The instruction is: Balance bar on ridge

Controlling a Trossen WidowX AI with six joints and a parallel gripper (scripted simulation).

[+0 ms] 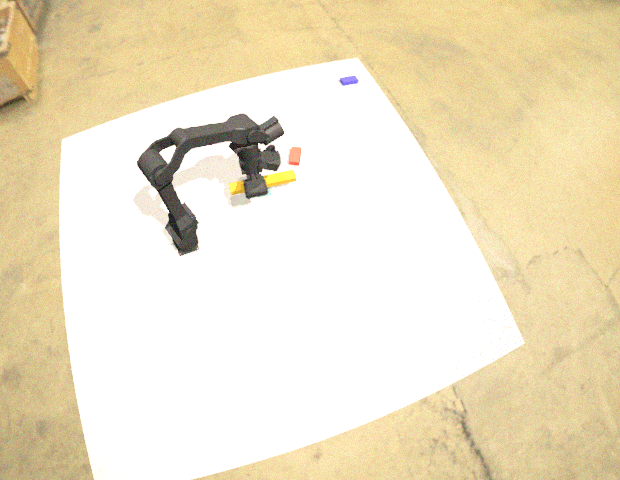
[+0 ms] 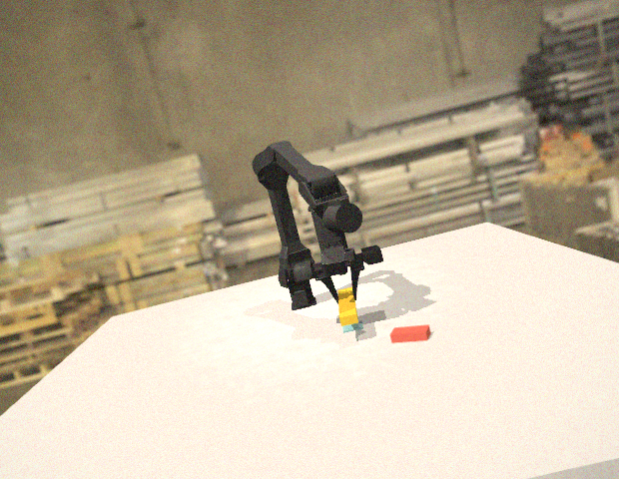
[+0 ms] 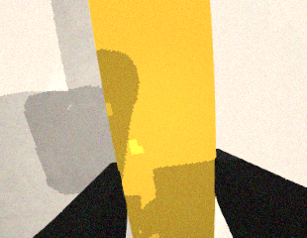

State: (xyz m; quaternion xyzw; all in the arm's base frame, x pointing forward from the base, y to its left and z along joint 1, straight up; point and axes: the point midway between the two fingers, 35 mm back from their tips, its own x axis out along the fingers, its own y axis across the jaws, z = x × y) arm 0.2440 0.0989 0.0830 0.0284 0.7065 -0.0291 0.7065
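Right now the yellow bar is 3 cm ahead of my gripper tip. From my gripper tip the other things lie so: red block: 16 cm ahead, 9 cm to the left, 4 cm below.
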